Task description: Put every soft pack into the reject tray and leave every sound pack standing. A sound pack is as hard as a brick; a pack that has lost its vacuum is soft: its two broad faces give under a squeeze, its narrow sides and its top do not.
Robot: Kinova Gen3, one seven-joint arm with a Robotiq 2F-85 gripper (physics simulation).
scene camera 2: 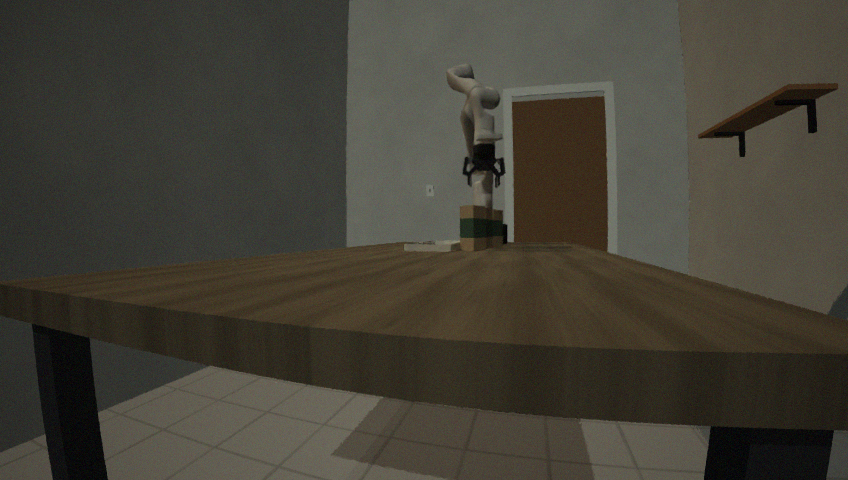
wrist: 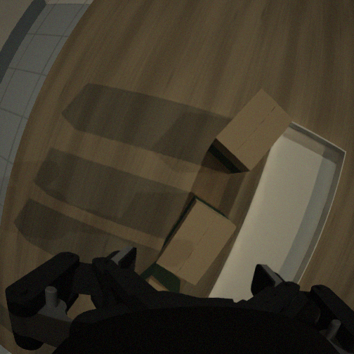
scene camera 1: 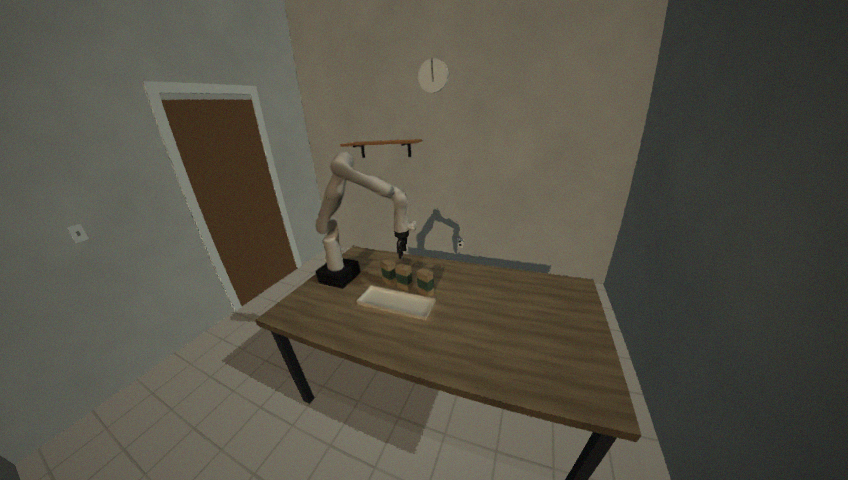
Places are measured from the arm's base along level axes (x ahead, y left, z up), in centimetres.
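Where they show: gripper, between the fingertips: [scene camera 2: 483,187] [scene camera 1: 402,254]; arm's base, origin of its link: [scene camera 1: 336,267].
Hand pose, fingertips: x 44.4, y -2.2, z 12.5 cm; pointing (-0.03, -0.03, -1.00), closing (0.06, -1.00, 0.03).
Note:
Things, the pixels of their top centre, and the offset from my fingertips. Level surfaces: height alone.
- left pack, centre of its top: [scene camera 1: 386,268] dx -11.7, dy +3.0, dz -11.5 cm
- middle pack, centre of its top: [scene camera 1: 402,273] dx -0.8, dy -1.5, dz -11.5 cm
- right pack, centre of its top: [scene camera 2: 472,206] [scene camera 1: 424,271] dx +12.7, dy -4.2, dz -7.5 cm
- cream reject tray, centre of its top: [scene camera 2: 441,242] [scene camera 1: 395,299] dx -1.7, dy -15.0, dz -19.4 cm
- wooden table, height of its surface: dz -21.5 cm
Three tan packs with green bands stand upright in a row behind the tray. In scene view 1 they are the left pack [scene camera 1: 388,271], the middle pack [scene camera 1: 404,277] [wrist: 200,240] and the right pack [scene camera 1: 425,281] [scene camera 2: 473,228] [wrist: 253,131]. In the wrist view the left pack [wrist: 166,276] is mostly hidden by the gripper and the middle pack. The cream reject tray [scene camera 1: 395,302] [scene camera 2: 429,246] [wrist: 277,200] is empty. My gripper [scene camera 1: 400,256] [scene camera 2: 483,183] [wrist: 194,270] is open and empty, pointing down above the packs with a gap over their tops. Softness cannot be seen.
The black robot base [scene camera 1: 338,273] stands left of the packs on the wooden table [scene camera 1: 505,333] [scene camera 2: 357,297] [wrist: 165,45]. The tray's long side runs close beside the row. A wall shelf [scene camera 1: 382,142] [scene camera 2: 767,110] hangs on the wall behind the table.

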